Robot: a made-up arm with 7 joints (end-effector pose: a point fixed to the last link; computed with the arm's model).
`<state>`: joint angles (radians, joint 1 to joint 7).
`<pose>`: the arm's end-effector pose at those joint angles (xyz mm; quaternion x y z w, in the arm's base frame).
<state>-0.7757 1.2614 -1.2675 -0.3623 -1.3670 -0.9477 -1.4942</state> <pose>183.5 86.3 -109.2 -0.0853 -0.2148 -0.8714 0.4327</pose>
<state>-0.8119 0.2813 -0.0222 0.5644 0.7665 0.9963 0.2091</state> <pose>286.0 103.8 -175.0 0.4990 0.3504 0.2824 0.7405</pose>
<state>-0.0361 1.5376 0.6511 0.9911 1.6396 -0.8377 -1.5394</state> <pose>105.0 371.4 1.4 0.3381 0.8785 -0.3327 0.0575</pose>
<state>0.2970 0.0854 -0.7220 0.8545 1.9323 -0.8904 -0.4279</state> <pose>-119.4 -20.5 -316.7 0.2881 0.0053 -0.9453 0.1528</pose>
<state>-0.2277 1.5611 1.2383 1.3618 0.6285 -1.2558 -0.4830</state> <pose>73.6 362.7 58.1 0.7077 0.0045 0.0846 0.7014</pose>
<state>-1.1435 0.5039 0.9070 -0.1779 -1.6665 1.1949 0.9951</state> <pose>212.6 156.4 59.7 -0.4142 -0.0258 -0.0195 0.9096</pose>
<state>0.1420 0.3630 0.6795 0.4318 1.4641 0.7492 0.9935</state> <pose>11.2 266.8 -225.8 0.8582 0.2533 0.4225 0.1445</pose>
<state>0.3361 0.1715 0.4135 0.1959 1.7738 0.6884 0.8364</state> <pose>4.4 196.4 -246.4 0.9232 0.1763 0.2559 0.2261</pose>
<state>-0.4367 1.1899 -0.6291 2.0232 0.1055 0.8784 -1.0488</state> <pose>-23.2 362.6 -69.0 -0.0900 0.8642 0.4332 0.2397</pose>
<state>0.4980 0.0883 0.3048 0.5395 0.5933 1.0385 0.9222</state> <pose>-130.8 140.6 -291.7 0.5997 0.7067 0.2994 0.2265</pose>
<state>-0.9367 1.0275 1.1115 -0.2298 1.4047 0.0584 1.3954</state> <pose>82.4 247.1 123.2 -0.3349 0.4847 -0.7697 0.2459</pose>
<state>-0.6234 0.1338 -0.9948 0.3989 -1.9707 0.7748 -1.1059</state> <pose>140.9 -103.5 -228.7 -0.7083 0.3244 -0.6088 0.1499</pose>
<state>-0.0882 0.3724 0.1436 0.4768 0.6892 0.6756 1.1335</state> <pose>108.8 189.2 -279.8 0.6878 0.2283 0.4813 0.4930</pose>
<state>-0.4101 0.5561 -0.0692 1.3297 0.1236 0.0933 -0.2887</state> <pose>116.4 225.0 -302.5 0.2126 0.6104 -0.0155 0.7629</pose>
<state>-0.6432 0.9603 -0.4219 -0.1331 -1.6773 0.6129 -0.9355</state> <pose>232.1 85.4 -105.5 -0.3466 0.1809 -0.6914 0.6076</pose>
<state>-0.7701 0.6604 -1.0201 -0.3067 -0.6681 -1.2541 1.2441</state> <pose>167.7 -4.5 -88.0 -0.5289 -0.2414 -0.0033 0.8137</pose>
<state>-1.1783 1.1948 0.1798 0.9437 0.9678 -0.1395 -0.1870</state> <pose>251.7 297.7 58.2 0.7003 0.1081 0.2560 0.6576</pose>
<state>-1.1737 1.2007 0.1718 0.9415 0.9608 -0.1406 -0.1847</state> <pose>251.0 298.1 58.3 0.7026 0.1081 0.2553 0.6553</pose>
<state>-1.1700 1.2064 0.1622 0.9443 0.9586 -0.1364 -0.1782</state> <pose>250.3 299.0 57.7 0.7050 0.1113 0.2571 0.6515</pose>
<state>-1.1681 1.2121 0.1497 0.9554 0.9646 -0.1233 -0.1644</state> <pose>249.5 301.0 56.2 0.7076 0.1198 0.2631 0.6447</pose>
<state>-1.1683 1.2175 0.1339 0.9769 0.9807 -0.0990 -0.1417</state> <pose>248.3 304.3 53.3 0.7105 0.1348 0.2744 0.6338</pose>
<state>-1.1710 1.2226 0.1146 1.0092 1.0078 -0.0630 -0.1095</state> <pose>246.7 308.8 49.2 0.7141 0.1561 0.2908 0.6173</pose>
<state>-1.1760 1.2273 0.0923 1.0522 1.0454 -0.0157 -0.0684</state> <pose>244.3 314.5 44.0 0.7187 0.1831 0.3115 0.5940</pose>
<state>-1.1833 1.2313 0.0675 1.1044 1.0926 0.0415 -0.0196</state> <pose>240.8 320.8 38.0 0.7248 0.2139 0.3349 0.5628</pose>
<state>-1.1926 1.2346 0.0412 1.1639 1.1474 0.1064 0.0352</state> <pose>236.2 327.4 31.6 0.7325 0.2465 0.3588 0.5234</pose>
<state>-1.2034 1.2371 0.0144 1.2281 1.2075 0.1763 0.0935</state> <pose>230.5 333.7 25.3 0.7417 0.2784 0.3810 0.4767</pose>
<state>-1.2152 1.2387 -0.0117 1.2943 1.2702 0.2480 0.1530</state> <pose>224.1 339.3 19.4 0.7521 0.3075 0.3994 0.4246</pose>
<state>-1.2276 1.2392 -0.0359 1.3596 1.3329 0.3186 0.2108</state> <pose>217.5 343.9 14.1 0.7631 0.3322 0.4127 0.3701</pose>
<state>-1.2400 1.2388 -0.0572 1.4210 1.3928 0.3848 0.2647</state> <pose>211.1 347.3 9.8 0.7741 0.3515 0.4208 0.3166</pose>
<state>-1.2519 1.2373 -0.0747 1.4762 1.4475 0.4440 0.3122</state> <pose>205.5 349.6 6.3 0.7841 0.3655 0.4242 0.2677</pose>
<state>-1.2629 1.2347 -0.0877 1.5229 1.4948 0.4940 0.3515</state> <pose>201.1 350.8 3.5 0.7926 0.3749 0.4242 0.2265</pose>
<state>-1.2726 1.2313 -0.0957 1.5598 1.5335 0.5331 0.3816</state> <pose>198.1 351.3 1.4 0.7992 0.3806 0.4225 0.1948</pose>
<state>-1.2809 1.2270 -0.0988 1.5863 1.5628 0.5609 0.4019</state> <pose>196.5 351.2 -0.2 0.8037 0.3837 0.4203 0.1737</pose>
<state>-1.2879 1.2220 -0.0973 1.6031 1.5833 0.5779 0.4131</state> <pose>196.3 350.6 -1.4 0.8062 0.3853 0.4185 0.1626</pose>
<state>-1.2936 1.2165 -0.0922 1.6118 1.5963 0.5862 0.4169</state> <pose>197.1 349.7 -2.4 0.8070 0.3859 0.4176 0.1597</pose>
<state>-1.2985 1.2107 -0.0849 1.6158 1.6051 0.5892 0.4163</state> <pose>198.6 348.7 -3.2 0.8068 0.3860 0.4171 0.1616</pose>
